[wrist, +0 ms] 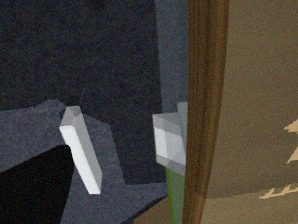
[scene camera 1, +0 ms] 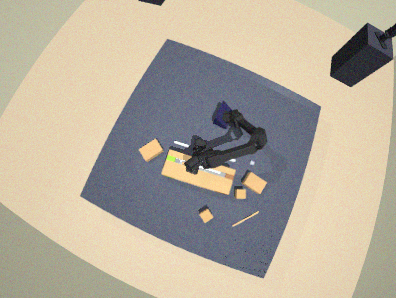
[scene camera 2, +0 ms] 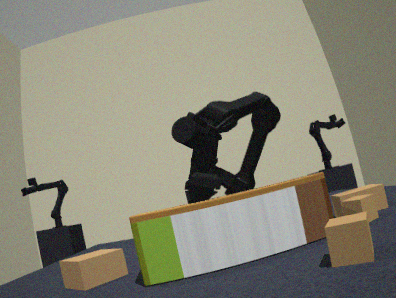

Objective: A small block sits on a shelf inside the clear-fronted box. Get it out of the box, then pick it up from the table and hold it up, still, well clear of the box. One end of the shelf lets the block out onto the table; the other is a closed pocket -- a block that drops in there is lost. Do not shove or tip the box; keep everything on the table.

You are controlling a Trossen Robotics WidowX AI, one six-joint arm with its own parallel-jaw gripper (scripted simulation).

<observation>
In view: a long tan box (scene camera 2: pixel 179 242).
The long tan box is seen too in the wrist view (wrist: pixel 220 135) and in scene camera 1 (scene camera 1: pixel 219 179).
</observation>
